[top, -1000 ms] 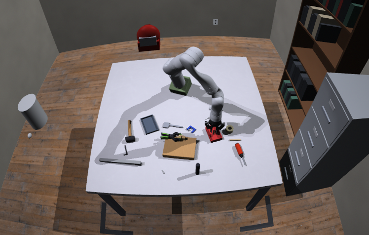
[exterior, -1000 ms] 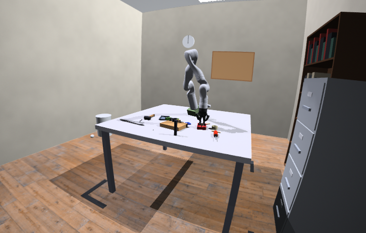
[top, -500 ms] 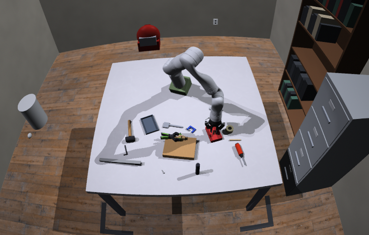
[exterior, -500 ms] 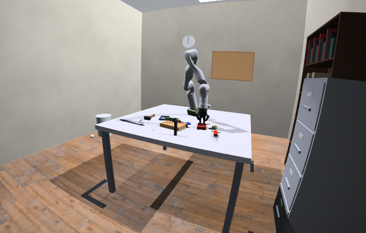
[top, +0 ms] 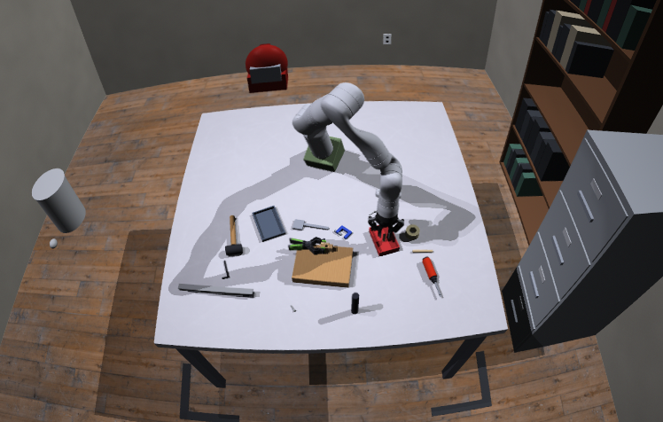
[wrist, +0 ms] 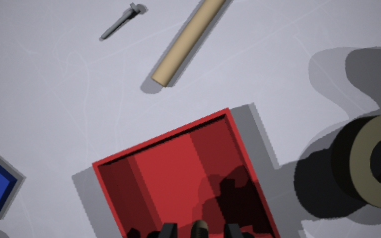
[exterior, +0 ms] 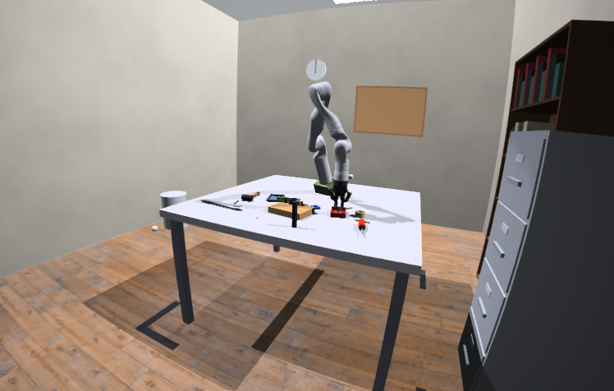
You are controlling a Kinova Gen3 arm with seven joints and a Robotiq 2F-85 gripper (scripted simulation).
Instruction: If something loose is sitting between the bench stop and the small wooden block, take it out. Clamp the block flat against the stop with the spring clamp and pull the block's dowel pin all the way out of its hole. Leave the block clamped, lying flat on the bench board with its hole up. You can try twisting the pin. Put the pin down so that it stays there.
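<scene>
Now: the round dowel pin 3 cm below my hand. Also, from my hand: red tray: 4 cm below; wooden bench board: 23 cm to the right, 9 cm ahead, 2 cm below; wooden block: 22 cm to the right, 4 cm ahead, 1 cm below.
</scene>
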